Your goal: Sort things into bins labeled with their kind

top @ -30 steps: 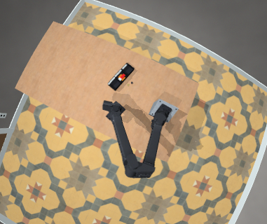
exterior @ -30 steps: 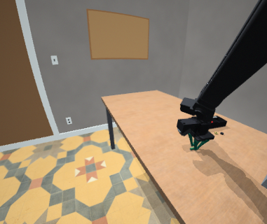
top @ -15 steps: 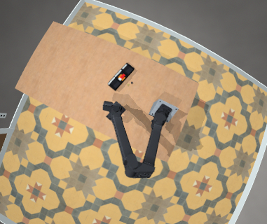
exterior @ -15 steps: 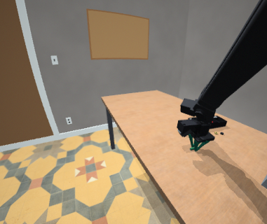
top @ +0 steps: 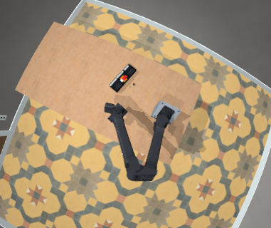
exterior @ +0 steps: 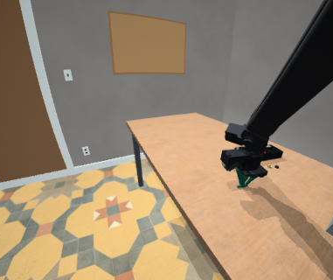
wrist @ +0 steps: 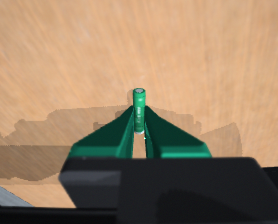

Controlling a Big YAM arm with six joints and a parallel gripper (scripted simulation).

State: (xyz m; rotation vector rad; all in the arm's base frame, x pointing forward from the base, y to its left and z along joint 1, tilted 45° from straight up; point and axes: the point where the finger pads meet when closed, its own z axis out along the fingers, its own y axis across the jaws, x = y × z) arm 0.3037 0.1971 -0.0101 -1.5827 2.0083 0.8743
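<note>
The orange block is 25 cm to the right of my hand and 11 cm ahead of it. Round my hand: black nut 26 cm to the right, 1 cm below, 1 cm ahead; green battery 1 cm below; yellow nut 23 cm to the right, 3 cm ahead, 1 cm below.
</note>
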